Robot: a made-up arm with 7 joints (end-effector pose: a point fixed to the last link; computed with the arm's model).
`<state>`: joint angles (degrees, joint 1 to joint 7).
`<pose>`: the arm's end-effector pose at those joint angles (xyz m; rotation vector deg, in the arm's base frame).
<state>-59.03 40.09 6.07 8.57 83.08 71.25 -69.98</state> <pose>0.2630 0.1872 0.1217 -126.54 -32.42 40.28</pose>
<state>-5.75 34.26 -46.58 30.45 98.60 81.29 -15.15</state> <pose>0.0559 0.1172 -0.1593 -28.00 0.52 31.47</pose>
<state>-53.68 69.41 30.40 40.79 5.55 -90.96 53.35</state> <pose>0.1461 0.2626 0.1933 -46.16 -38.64 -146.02</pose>
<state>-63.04 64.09 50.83 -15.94 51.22 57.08 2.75</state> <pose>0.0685 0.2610 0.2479 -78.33 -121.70 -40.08</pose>
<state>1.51 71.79 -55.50 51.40 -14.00 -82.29 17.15</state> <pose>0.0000 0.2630 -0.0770 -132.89 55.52 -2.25</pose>
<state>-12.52 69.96 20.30 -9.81 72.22 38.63 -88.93</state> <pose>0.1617 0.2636 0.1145 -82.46 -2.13 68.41</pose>
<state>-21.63 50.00 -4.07 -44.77 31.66 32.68 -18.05</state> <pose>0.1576 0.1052 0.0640 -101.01 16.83 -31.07</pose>
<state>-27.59 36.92 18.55 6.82 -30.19 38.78 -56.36</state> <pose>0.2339 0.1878 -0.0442 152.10 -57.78 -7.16</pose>
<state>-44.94 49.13 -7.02 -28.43 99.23 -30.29 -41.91</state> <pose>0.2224 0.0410 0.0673 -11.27 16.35 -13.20</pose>
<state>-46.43 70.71 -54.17 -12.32 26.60 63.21 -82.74</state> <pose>0.2211 0.1766 -0.0203 -80.76 52.48 83.11</pose>
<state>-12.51 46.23 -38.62 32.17 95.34 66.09 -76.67</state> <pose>0.1041 0.2083 -0.1384 -34.74 7.66 92.88</pose>
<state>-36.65 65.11 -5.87 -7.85 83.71 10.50 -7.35</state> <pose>0.2274 0.1461 0.0980 -31.64 -7.28 -18.36</pose>
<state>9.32 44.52 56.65 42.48 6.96 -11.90 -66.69</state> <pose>-0.0048 0.3655 -0.0463 -155.51 11.43 46.12</pose>
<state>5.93 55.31 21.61 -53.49 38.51 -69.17 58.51</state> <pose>0.0017 0.1192 0.0565 -58.39 39.10 -144.76</pose>
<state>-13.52 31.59 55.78 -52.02 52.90 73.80 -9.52</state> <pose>0.0153 0.2229 0.0756 -93.79 -102.42 -4.19</pose>
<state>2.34 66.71 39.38 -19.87 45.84 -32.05 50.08</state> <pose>0.0893 0.1945 0.1147 -43.41 -6.02 -85.20</pose>
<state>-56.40 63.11 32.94 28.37 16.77 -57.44 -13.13</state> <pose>0.1894 0.2293 0.2238 -71.18 -3.33 -77.27</pose>
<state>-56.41 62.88 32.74 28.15 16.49 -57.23 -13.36</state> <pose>0.1901 0.2285 0.2232 -71.48 -3.07 -77.42</pose>
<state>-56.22 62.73 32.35 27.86 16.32 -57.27 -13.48</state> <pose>0.1910 0.2272 0.2219 -71.51 -2.39 -77.44</pose>
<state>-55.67 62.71 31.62 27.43 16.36 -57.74 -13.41</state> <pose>0.1921 0.2248 0.2193 -71.10 -0.94 -77.23</pose>
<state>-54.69 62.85 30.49 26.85 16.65 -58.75 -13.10</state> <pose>0.1934 0.2212 0.2150 -70.17 1.44 -76.79</pose>
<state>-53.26 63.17 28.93 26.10 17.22 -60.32 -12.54</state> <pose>0.1946 0.2165 0.2087 -68.71 4.85 -76.11</pose>
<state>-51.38 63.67 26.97 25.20 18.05 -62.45 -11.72</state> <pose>0.1957 0.2109 0.2001 -66.82 9.29 -75.28</pose>
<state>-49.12 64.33 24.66 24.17 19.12 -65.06 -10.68</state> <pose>0.1962 0.2047 0.1892 -64.63 14.72 -74.36</pose>
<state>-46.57 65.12 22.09 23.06 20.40 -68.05 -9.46</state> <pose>0.1959 0.1985 0.1763 -62.32 20.99 -73.43</pose>
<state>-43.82 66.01 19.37 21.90 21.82 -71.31 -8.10</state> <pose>0.1942 0.1927 0.1617 -60.07 27.89 -72.58</pose>
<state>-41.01 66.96 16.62 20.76 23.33 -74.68 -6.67</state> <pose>0.1912 0.1877 0.1464 -58.03 35.13 -71.82</pose>
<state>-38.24 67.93 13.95 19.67 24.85 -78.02 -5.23</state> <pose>0.1867 0.1838 0.1311 -56.32 42.40 -71.19</pose>
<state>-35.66 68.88 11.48 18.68 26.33 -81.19 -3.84</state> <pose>0.1811 0.1810 0.1170 -54.95 49.35 -70.67</pose>
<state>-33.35 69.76 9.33 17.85 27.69 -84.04 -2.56</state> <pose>0.1751 0.1794 0.1046 -53.98 55.62 -70.25</pose>
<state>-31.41 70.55 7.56 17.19 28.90 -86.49 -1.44</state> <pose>0.1693 0.1786 0.0947 -53.31 60.98 -69.88</pose>
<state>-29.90 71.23 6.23 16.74 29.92 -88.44 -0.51</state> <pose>0.1642 0.1785 0.0873 -52.87 65.19 -69.54</pose>
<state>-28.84 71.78 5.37 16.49 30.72 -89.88 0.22</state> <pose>0.1604 0.1789 0.0826 -52.57 68.15 -69.25</pose>
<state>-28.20 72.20 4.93 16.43 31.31 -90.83 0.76</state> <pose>0.1580 0.1795 0.0801 -52.38 69.92 -69.00</pose>
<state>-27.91 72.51 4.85 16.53 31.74 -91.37 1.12</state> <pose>0.1569 0.1804 0.0794 -52.21 70.70 -68.74</pose>
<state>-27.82 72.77 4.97 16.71 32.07 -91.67 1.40</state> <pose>0.1564 0.1812 0.0798 -52.05 70.91 -68.51</pose>
